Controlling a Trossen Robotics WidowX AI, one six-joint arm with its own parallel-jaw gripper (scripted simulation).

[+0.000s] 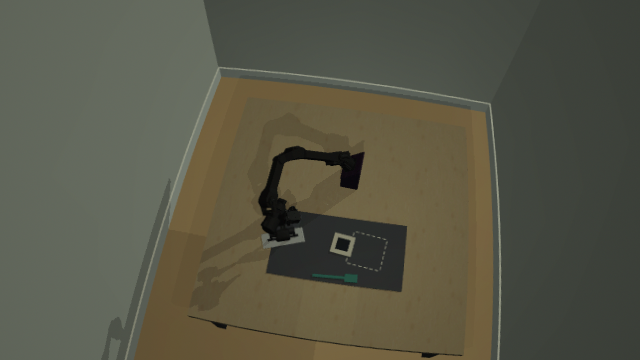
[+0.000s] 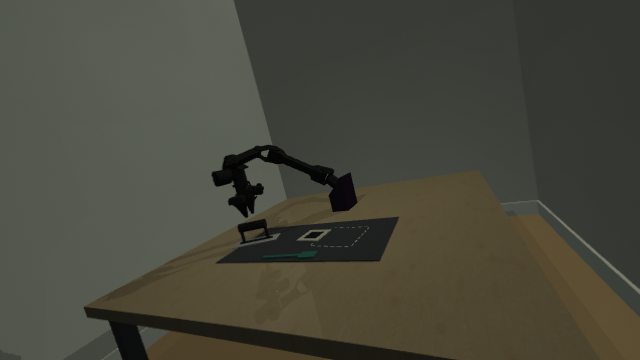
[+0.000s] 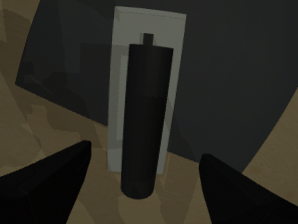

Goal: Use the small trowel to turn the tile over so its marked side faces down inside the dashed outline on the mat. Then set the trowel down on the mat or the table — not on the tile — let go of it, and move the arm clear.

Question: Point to a dark mat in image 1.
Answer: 300, 260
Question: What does my gripper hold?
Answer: Nothing.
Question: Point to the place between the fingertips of my gripper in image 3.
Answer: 147, 155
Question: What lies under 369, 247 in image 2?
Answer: A dark mat.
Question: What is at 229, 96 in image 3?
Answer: A dark mat.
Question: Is my gripper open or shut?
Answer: Open.
